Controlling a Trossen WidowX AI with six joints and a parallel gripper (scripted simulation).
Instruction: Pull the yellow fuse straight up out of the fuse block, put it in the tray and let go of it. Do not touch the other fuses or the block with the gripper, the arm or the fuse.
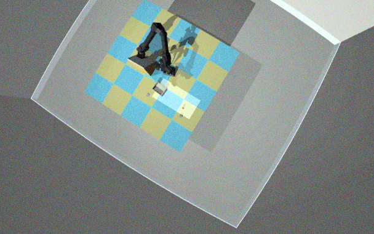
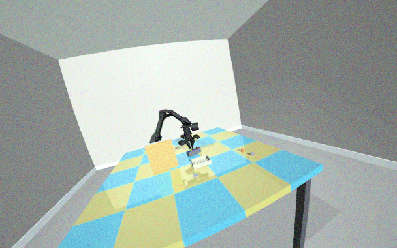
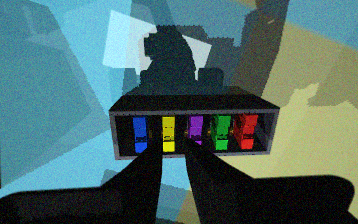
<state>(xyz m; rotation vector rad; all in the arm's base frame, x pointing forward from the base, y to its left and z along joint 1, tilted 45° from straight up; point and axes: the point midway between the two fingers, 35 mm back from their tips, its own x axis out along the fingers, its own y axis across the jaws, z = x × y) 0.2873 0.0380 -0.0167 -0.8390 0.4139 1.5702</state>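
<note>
Right now the yellow fuse is 3 cm below my gripper tip. From my gripper tip the other things lie so: tray 19 cm to the right, 5 cm below, 1 cm ahead.
</note>
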